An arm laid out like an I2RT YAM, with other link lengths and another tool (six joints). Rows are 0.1 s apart.
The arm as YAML. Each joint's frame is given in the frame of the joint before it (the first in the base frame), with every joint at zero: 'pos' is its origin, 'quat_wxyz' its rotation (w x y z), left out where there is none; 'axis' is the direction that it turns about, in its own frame. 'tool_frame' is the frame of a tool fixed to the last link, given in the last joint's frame.
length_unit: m
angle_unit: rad
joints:
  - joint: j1
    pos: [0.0, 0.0, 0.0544]
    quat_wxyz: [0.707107, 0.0, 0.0, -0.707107]
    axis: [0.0, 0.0, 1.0]
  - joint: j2
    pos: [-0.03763, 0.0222, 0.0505]
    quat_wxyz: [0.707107, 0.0, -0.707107, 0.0]
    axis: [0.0, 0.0, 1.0]
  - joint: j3
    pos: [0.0, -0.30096, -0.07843]
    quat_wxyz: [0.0, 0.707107, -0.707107, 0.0]
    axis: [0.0, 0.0, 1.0]
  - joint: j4
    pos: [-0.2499, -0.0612, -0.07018]
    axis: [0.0, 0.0, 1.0]
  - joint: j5
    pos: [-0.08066, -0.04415, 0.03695]
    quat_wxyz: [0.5, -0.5, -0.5, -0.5]
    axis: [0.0, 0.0, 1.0]
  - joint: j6
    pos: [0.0, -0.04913, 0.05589]
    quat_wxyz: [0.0, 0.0, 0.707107, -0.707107]
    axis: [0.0, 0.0, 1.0]
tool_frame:
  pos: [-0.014, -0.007, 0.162]
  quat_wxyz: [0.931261, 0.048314, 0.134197, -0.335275]
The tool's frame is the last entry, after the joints.
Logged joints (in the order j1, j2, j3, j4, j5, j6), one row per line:
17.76 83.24 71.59 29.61 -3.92 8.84
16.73 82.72 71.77 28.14 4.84 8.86
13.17 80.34 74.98 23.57 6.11 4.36
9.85 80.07 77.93 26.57 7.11 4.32
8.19 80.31 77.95 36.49 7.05 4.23
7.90 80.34 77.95 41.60 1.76 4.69
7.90 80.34 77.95 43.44 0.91 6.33
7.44 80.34 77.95 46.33 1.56 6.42
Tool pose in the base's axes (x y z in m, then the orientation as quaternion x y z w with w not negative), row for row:
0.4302 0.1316 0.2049 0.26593 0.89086 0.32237 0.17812
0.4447 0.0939 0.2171 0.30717 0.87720 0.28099 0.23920
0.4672 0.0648 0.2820 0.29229 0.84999 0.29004 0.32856
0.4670 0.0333 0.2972 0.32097 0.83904 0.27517 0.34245
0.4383 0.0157 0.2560 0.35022 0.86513 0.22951 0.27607
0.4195 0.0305 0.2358 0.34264 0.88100 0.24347 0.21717
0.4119 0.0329 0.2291 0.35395 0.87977 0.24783 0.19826
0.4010 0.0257 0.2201 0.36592 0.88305 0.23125 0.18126
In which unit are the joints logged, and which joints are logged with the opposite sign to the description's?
The joints are logged in degrees. Opposite sign: j4.
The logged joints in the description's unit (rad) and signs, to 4 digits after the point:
0.3100 1.4528 1.2495 -0.5168 -0.0684 0.1543
0.2920 1.4437 1.2526 -0.4911 0.0845 0.1546
0.2299 1.4022 1.3086 -0.4114 0.1066 0.0761
0.1719 1.3975 1.3601 -0.4637 0.1241 0.0754
0.1429 1.4017 1.3605 -0.6369 0.1230 0.0738
0.1379 1.4022 1.3605 -0.7261 0.0307 0.0819
0.1379 1.4022 1.3605 -0.7582 0.0159 0.1105
0.1299 1.4022 1.3605 -0.8086 0.0272 0.1121

